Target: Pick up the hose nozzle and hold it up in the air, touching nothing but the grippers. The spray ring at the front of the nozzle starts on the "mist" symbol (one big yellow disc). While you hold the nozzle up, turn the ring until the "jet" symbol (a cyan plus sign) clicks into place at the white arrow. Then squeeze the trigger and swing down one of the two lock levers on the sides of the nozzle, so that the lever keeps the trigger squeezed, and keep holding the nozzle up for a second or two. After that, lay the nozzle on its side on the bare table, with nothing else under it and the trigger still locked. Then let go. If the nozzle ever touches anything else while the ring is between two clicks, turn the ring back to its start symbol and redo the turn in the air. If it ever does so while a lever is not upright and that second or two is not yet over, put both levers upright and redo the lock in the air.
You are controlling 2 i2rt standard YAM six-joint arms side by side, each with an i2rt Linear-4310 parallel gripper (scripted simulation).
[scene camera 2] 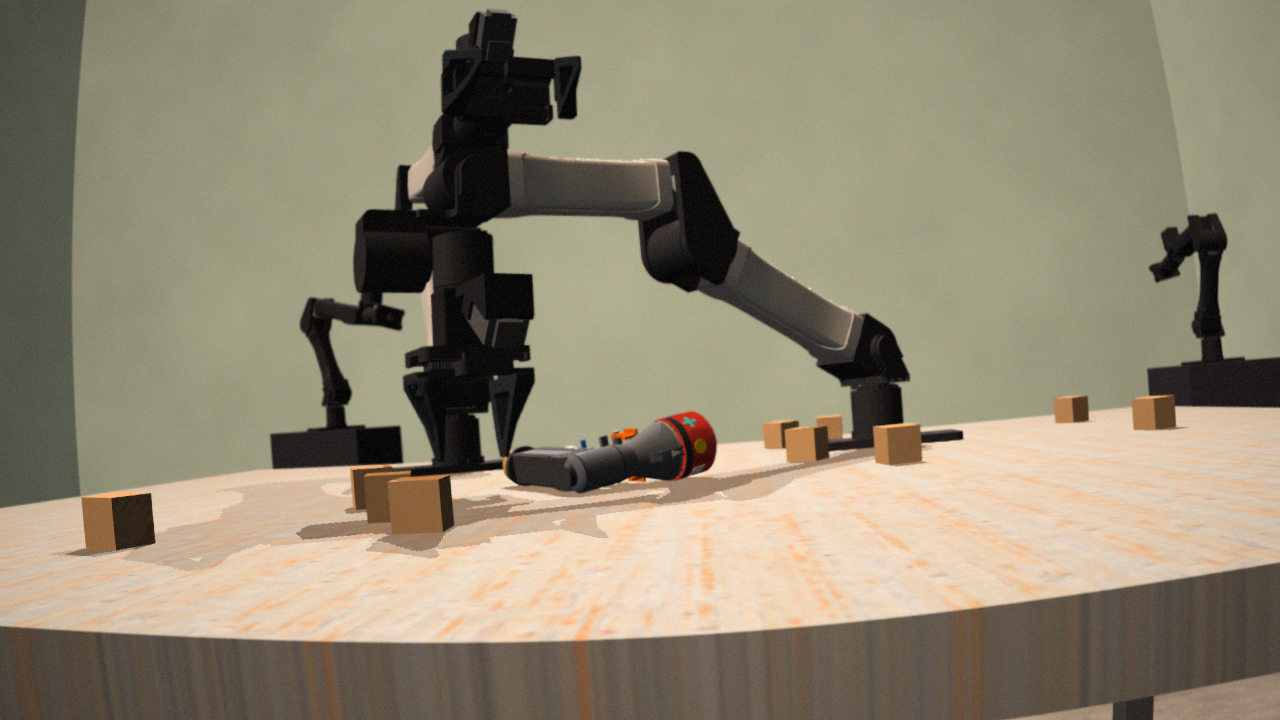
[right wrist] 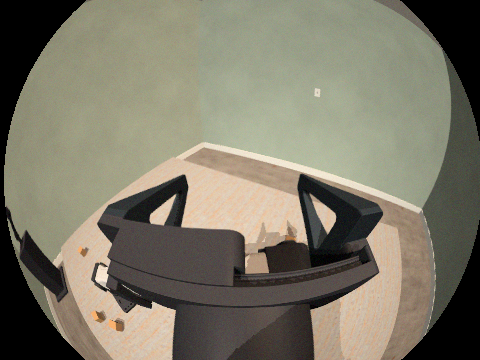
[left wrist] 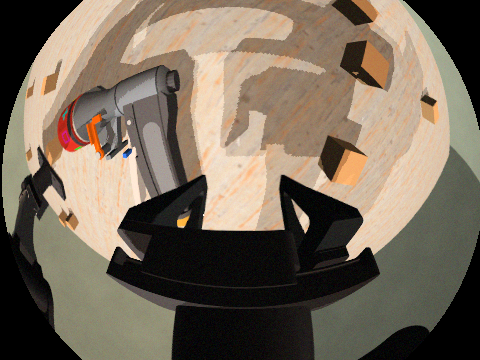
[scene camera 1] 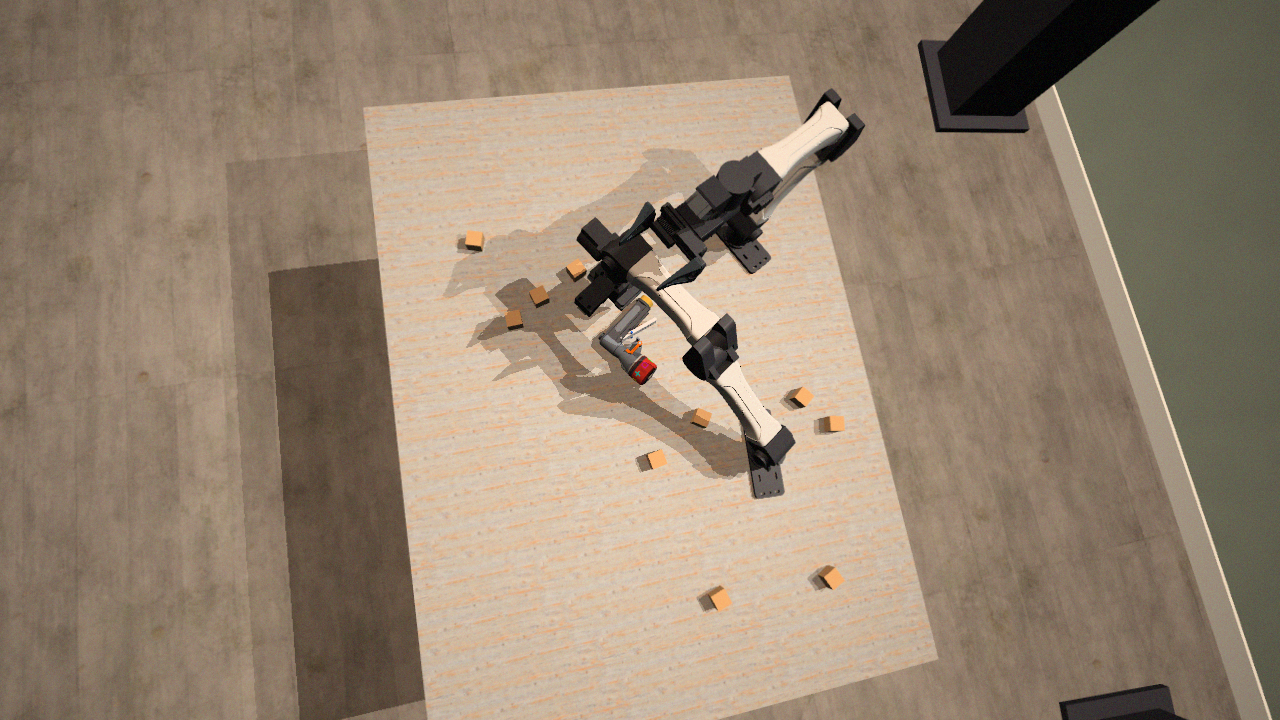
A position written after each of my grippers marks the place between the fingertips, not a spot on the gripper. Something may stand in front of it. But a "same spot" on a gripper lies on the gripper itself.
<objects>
my right gripper: scene camera 2; right wrist 242, 180; scene camera 1; not seen in the left wrist view (out of frame)
grey hose nozzle: scene camera 2; left wrist; scene camera 1 610, 341; not seen in the right wrist view (hidden by my right gripper)
same spot on grey hose nozzle: [left wrist: 148, 102] = [scene camera 2: 568, 455]
same spot on my right gripper: [scene camera 2: 461, 102] = [scene camera 1: 643, 231]
</objects>
